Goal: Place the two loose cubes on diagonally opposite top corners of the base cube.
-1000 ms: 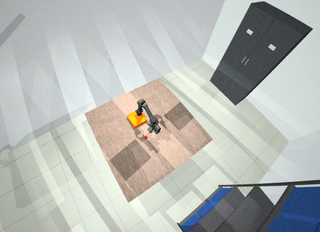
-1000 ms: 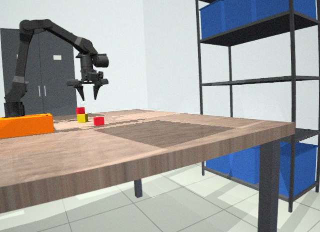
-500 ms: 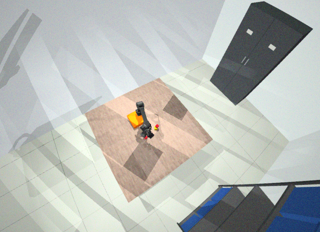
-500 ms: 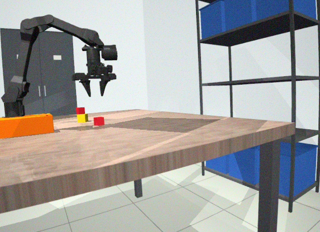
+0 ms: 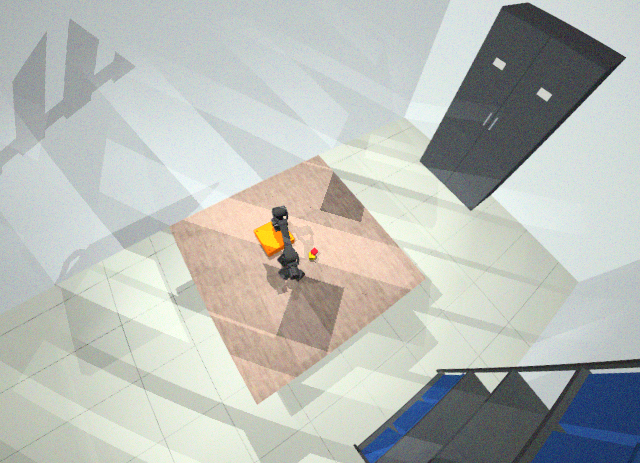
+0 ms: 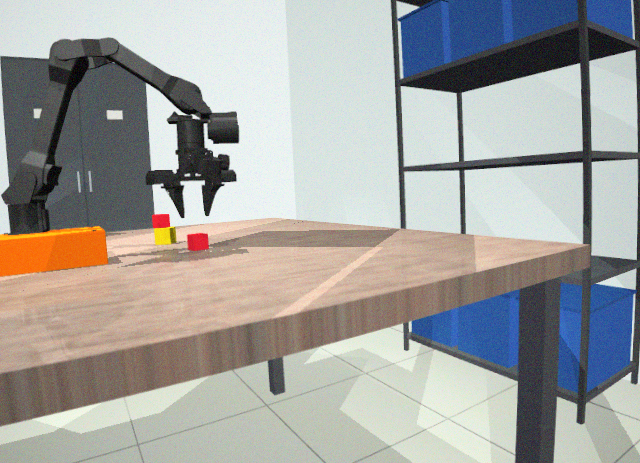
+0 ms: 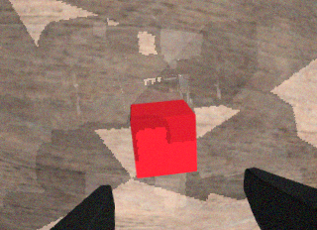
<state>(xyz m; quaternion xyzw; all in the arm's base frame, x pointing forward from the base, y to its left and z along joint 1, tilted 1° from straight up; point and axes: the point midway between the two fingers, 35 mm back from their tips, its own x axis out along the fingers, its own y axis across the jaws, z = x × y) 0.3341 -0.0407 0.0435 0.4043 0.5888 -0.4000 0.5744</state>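
Now: gripper tip 5 cm above the red cube. Round my gripper tip: yellow base cube: 17 cm to the left, 6 cm behind, 5 cm below.
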